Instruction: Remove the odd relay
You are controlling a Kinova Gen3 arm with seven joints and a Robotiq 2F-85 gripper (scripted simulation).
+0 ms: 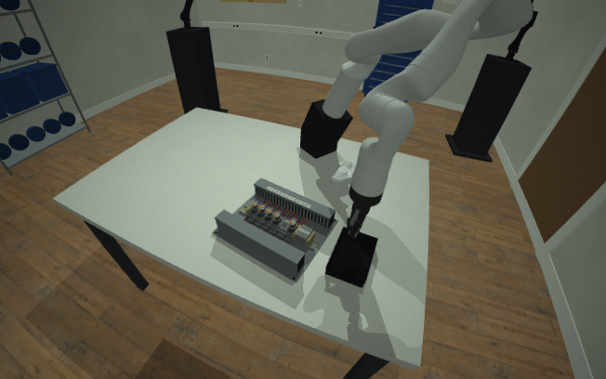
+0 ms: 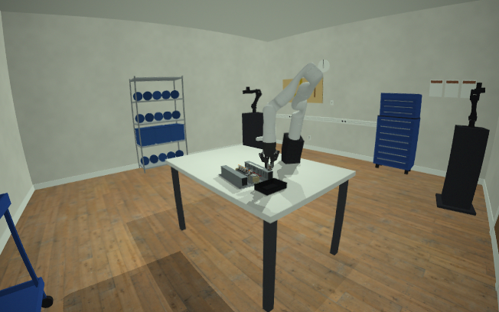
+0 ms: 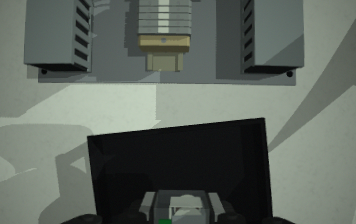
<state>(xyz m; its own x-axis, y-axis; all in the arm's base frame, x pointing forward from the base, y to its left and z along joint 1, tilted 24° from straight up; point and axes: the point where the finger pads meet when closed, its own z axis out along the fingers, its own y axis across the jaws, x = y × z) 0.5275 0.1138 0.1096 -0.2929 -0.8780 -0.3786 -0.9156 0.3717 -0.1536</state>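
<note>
My gripper is now 120 mm above the black parts tray and 10 mm to the right of it. From my hand the other things lie so: grey relay panel 240 mm to the right, 110 mm below, 60 mm behind; then relay 10 mm below.
</note>
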